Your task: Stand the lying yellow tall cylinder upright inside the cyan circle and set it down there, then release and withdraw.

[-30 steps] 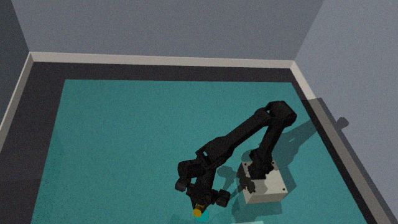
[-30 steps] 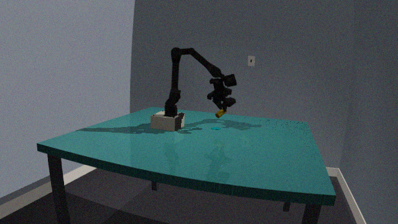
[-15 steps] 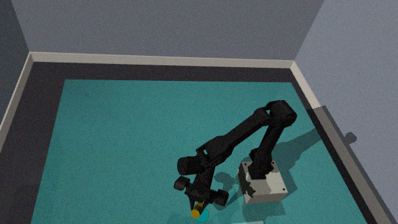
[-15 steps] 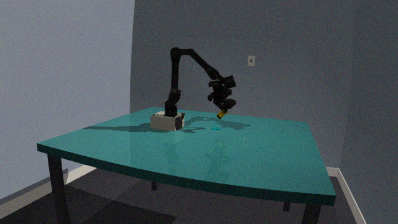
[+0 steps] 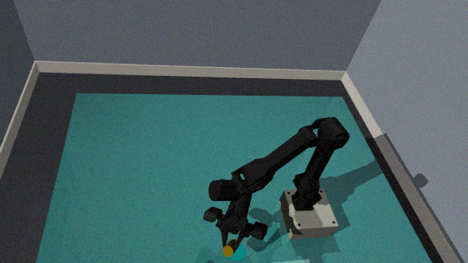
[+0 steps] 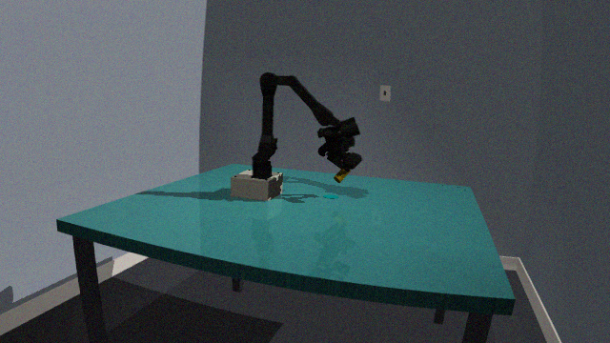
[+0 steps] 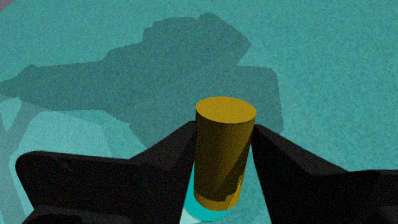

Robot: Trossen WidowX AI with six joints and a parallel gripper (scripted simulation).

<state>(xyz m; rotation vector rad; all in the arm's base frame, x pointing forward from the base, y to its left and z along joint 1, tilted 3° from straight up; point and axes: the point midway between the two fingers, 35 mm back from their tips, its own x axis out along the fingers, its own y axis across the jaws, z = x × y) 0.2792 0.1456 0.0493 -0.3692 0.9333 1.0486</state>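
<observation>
Now: the cyan circle 11 cm below my gripper tip, 4 cm behind it and 3 cm to the right of it. Also, from my gripper tip: yellow tall cylinder: 2 cm below, 1 cm to the right, 1 cm behind.
</observation>
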